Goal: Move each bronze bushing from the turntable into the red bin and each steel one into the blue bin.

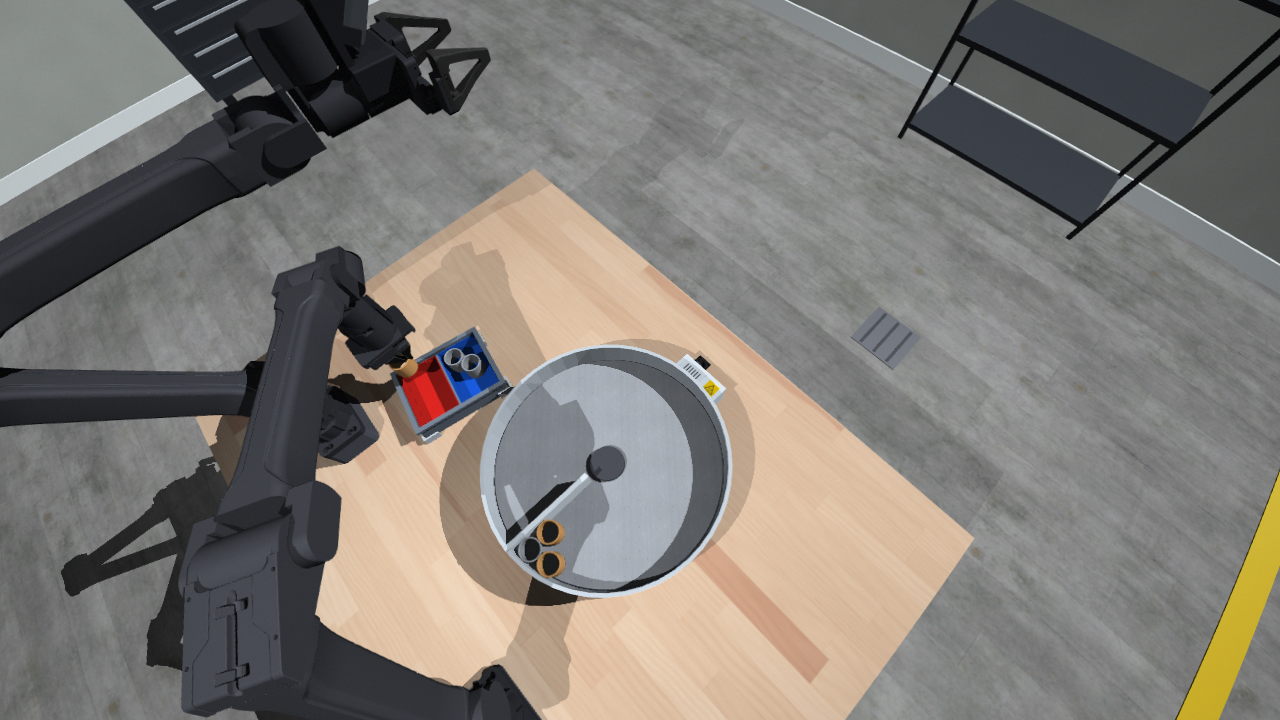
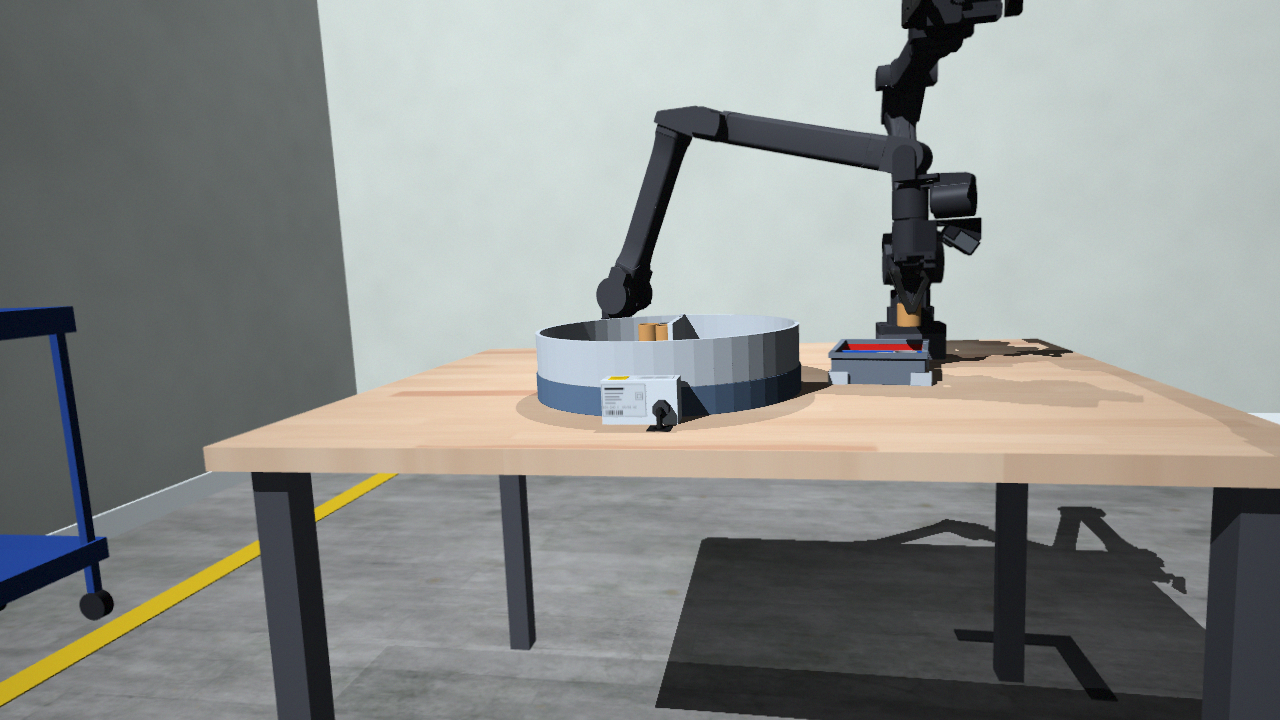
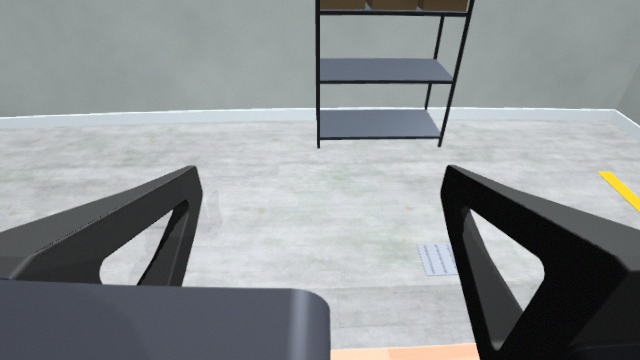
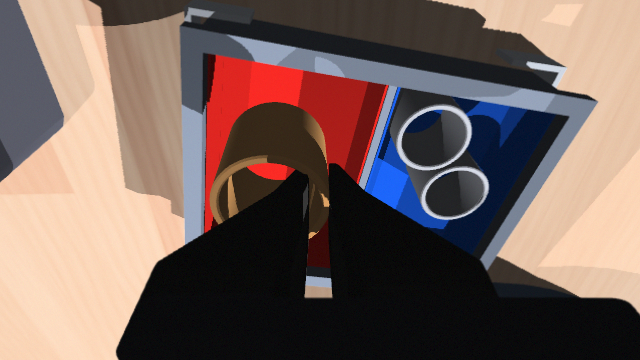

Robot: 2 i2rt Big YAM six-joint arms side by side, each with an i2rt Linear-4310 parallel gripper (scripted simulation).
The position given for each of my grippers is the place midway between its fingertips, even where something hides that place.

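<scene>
My left gripper [image 1: 468,38] [image 3: 321,179] and my right gripper [image 1: 409,358] are visible. A red bin [image 1: 427,391] [image 4: 347,110] is present; in image 3 the red bin is out of frame. A blue bin [image 1: 465,386] [image 4: 503,138] is present as well; in image 3 the blue bin is out of frame. Also visible: a bronze bushing [image 4: 280,133] and a steel bushing [image 4: 441,144].
</scene>
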